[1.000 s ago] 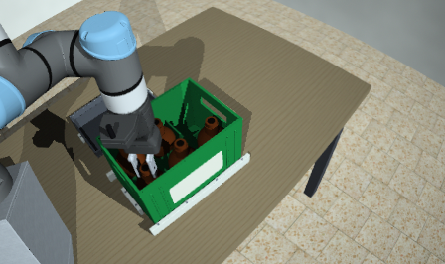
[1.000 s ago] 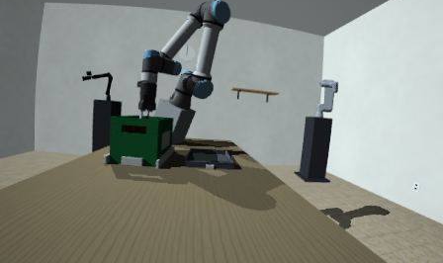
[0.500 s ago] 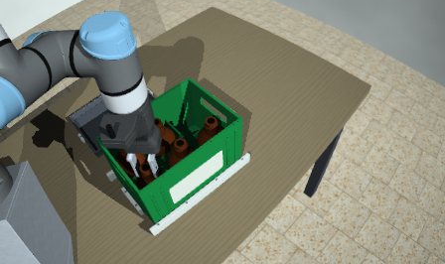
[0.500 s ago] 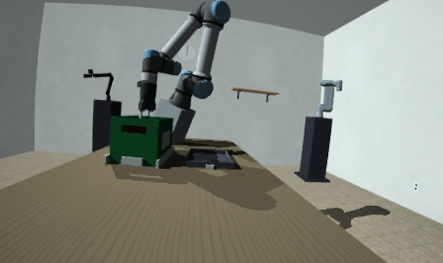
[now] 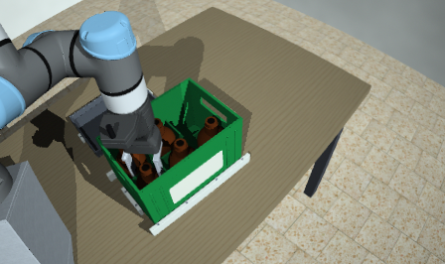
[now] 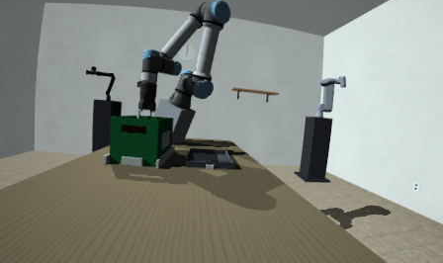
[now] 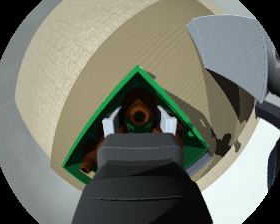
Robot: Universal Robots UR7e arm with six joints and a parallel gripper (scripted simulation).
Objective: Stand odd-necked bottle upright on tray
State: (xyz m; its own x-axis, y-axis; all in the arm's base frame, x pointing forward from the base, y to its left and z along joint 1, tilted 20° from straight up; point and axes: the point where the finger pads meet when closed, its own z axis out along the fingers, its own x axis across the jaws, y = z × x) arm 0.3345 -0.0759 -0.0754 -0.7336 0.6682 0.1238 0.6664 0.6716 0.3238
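Now: hand 90 mm short of the crate, 50 mm to the right of it and 80 mm above it. Also, from my hand: dark grey tray 50 mm ahead, 330 mm to the left, 150 mm below.
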